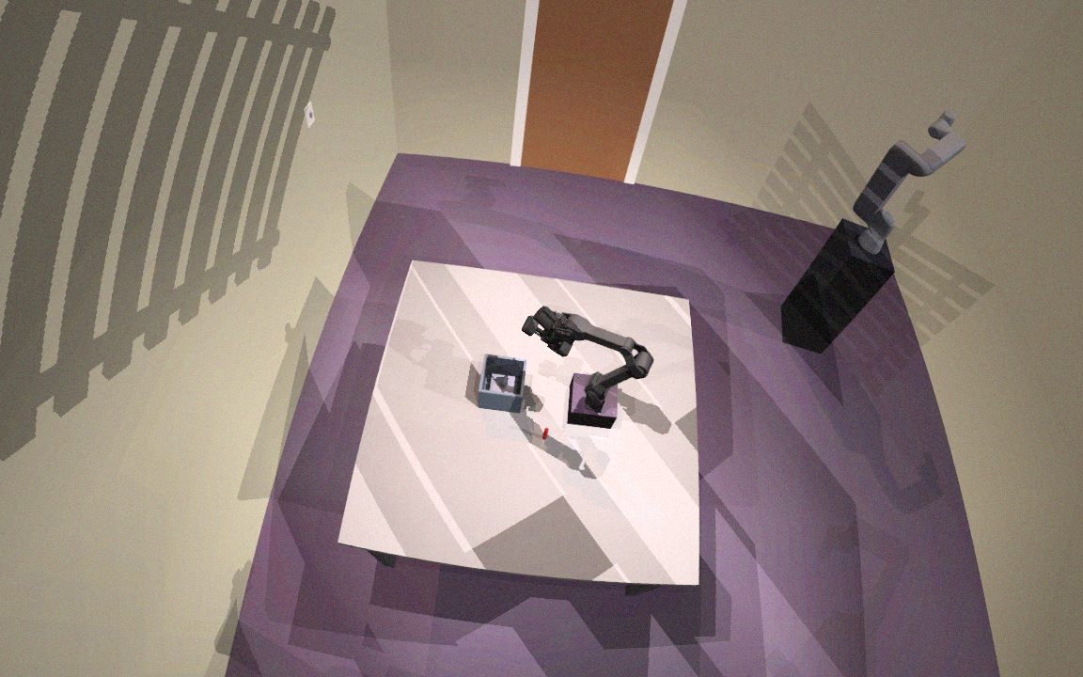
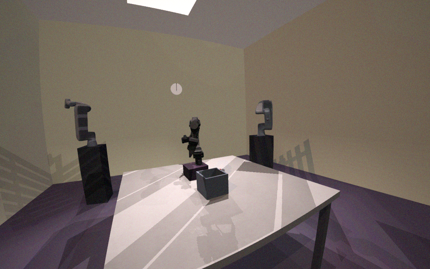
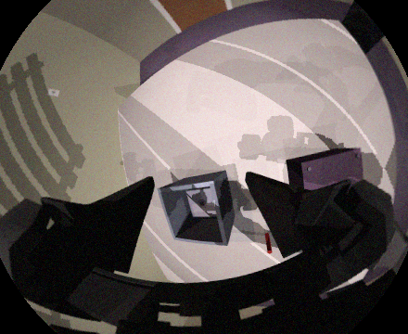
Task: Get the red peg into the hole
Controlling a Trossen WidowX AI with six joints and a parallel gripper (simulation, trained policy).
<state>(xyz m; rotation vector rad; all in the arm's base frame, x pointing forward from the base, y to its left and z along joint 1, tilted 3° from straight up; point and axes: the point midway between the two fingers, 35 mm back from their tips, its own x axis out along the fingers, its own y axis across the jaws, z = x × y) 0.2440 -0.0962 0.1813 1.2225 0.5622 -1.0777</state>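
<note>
The red peg is 110 mm behind my gripper tip, 260 mm to the left of it and 210 mm below it. Round my gripper tip: plate (90 mm ahead, 120 mm to the left, 200 mm below).
</note>
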